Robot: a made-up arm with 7 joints. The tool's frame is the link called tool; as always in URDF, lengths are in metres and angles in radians.
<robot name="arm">
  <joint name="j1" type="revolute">
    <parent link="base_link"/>
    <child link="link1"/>
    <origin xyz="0 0.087 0" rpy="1.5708 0 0"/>
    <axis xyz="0 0 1"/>
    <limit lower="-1.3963" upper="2"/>
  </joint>
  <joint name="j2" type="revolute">
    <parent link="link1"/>
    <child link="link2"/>
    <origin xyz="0 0 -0.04" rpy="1.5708 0 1.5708"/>
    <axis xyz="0 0 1"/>
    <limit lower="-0.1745" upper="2"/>
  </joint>
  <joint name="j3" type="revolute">
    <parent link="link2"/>
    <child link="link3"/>
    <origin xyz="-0.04 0 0" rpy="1.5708 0 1.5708"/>
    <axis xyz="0 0 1"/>
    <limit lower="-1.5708" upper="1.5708"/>
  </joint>
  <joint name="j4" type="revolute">
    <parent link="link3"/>
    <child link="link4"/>
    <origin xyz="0 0 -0.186" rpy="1.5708 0 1.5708"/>
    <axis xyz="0 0 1"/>
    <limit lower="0" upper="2.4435"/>
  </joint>
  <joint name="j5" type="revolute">
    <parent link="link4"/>
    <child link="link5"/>
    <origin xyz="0 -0.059 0" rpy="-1.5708 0 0"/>
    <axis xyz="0 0 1"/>
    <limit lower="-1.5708" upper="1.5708"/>
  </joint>
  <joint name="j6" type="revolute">
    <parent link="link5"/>
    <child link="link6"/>
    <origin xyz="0 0 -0.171" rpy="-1.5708 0 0"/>
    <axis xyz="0 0 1"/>
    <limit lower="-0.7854" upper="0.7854"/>
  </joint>
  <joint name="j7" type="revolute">
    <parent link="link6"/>
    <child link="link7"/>
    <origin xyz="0 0 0" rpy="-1.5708 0 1.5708"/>
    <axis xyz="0 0 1"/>
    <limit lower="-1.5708" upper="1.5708"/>
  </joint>
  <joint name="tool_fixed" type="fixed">
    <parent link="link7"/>
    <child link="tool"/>
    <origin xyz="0 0 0" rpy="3.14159 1.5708 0"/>
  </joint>
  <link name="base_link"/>
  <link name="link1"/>
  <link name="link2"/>
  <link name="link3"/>
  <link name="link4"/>
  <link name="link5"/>
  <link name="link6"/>
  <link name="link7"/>
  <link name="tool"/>
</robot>
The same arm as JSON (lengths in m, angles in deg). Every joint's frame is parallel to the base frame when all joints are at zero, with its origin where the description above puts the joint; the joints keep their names.
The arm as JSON. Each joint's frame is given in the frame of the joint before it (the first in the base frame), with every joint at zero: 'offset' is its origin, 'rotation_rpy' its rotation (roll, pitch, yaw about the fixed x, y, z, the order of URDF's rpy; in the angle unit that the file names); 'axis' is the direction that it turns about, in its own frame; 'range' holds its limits. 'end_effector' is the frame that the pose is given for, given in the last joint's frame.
{"length_unit": "m", "angle_unit": "deg", "chain": [{"id": "j1", "offset": [0.0, 0.087, 0.0], "rotation_rpy": [0.0, 0.0, 0.0], "axis": "-y", "range": [-80.0, 114.59]}, {"id": "j2", "offset": [0.0, 0.04, 0.0], "rotation_rpy": [0.0, 0.0, 0.0], "axis": "+x", "range": [-10.0, 114.59]}, {"id": "j3", "offset": [0.0, 0.0, -0.04], "rotation_rpy": [0.0, 0.0, 0.0], "axis": "+z", "range": [-90.0, 90.0]}, {"id": "j4", "offset": [0.0, 0.0, -0.186], "rotation_rpy": [0.0, 0.0, 0.0], "axis": "-y", "range": [0.0, 140.0]}, {"id": "j5", "offset": [0.0, 0.0, -0.059], "rotation_rpy": [0.0, 0.0, 0.0], "axis": "+z", "range": [-90.0, 90.0]}, {"id": "j6", "offset": [0.0, 0.0, -0.171], "rotation_rpy": [0.0, 0.0, 0.0], "axis": "+y", "range": [-45.0, 45.0]}, {"id": "j7", "offset": [0.0, 0.0, 0.0], "rotation_rpy": [0.0, 0.0, 0.0], "axis": "-x", "range": [-90.0, 90.0]}], "end_effector": {"offset": [0.0, 0.0, 0.0], "rotation_rpy": [0.0, 0.0, 0.0]}}
